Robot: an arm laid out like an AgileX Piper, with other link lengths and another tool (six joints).
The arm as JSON. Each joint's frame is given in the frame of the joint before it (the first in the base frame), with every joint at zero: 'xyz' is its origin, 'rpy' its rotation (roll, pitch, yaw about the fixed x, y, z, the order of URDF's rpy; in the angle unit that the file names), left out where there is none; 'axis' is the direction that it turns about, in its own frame. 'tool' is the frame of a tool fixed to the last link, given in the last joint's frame.
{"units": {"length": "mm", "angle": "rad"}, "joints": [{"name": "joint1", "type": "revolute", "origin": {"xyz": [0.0, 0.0, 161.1]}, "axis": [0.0, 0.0, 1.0]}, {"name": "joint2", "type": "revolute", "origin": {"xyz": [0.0, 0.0, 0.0]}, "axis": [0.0, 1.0, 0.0]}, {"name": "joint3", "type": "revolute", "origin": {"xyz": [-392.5, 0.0, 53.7]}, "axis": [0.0, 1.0, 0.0]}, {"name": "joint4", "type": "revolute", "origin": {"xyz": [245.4, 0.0, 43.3]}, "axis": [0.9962, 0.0, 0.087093]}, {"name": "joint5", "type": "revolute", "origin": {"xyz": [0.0, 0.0, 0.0]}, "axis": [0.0, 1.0, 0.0]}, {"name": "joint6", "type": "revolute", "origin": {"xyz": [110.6, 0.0, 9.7]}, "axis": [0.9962, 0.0, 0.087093]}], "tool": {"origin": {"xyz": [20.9, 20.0, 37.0], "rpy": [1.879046, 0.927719, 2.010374]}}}
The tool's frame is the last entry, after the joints.
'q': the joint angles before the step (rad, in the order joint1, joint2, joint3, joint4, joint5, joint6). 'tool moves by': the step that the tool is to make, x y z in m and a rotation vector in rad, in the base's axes. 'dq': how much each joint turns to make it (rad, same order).
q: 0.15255 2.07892 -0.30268 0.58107 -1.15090 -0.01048
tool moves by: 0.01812 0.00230 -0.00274 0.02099 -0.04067 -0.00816
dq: 0.00001 0.02931 -0.06145 -0.00182 -0.00101 0.02078
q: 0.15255 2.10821 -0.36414 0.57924 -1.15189 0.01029
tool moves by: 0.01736 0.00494 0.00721 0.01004 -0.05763 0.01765
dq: 0.00001 0.00194 -0.06033 -0.01776 0.00001 0.00020
